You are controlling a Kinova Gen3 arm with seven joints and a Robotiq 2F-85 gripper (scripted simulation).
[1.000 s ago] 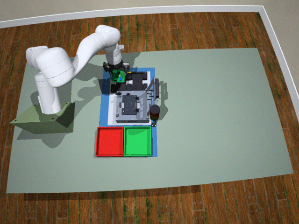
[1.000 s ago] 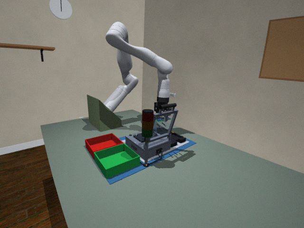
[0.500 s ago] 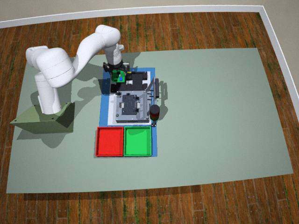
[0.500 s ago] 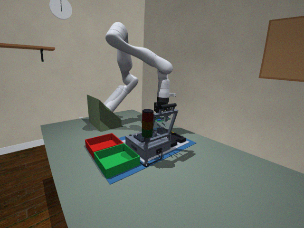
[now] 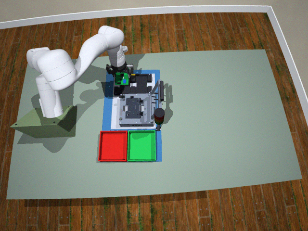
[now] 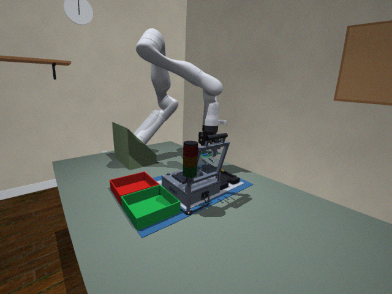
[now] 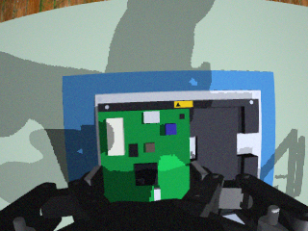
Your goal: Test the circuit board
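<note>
Now: the black latch hook 11 cm to the right of my hand and 3 cm below it. Also, from my hand: nest: 7 cm ahead, 16 cm to the right, 5 cm below; green circuit board: right at my hand; clear lid: 19 cm ahead, 16 cm to the right, 6 cm above.
</note>
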